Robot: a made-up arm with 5 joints.
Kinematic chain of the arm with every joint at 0, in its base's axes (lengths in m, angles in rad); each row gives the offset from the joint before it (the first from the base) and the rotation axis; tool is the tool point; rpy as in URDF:
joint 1: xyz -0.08 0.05 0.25 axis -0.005 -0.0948 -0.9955
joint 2: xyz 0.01 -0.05 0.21 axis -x
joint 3: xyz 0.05 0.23 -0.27 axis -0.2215 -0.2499 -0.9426
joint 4: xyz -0.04 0 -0.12 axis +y
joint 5: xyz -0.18 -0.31 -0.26 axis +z
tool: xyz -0.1 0 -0.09 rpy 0.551 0.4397 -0.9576
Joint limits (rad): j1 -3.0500..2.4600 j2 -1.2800..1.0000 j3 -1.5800..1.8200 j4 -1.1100..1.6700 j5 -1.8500..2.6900
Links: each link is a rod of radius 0.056 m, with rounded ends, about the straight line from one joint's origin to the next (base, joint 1, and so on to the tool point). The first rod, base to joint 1, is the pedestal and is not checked.
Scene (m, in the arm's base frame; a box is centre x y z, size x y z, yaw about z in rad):
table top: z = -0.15
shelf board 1: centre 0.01 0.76 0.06 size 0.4 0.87 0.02 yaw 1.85
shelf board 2: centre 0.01 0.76 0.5 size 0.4 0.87 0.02 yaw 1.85
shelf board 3: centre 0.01 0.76 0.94 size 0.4 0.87 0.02 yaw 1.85
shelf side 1: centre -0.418 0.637 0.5 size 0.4 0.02 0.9 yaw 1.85
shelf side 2: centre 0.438 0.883 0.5 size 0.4 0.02 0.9 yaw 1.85
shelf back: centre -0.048 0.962 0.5 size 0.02 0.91 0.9 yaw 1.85
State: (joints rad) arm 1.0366 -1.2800 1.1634 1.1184 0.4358
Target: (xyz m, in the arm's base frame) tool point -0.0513 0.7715 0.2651
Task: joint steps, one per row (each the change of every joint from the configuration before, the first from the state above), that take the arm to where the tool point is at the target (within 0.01 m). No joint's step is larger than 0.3 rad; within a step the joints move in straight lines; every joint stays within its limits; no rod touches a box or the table.
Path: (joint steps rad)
1: 0.2357 0.2532 0.0613 0.1379 0.1359
2: 0.2356 0.2533 0.0612 0.1379 0.1360
3: 0.2357 0.2532 0.0613 0.1379 0.1359
4: 0.2356 0.2532 0.0612 0.1379 0.1360
5: -0.2918 -0.1666 -0.0828 -0.2460 -0.2546
6: -0.2919 -0.1667 -0.0828 -0.2460 -0.2546
7: -0.2918 -0.1667 -0.0828 -0.2459 -0.2545
8: -0.1415 -0.0016 -0.1447 -0.0489 0.1536
9: -0.1415 -0.0015 -0.1448 -0.0489 0.1537

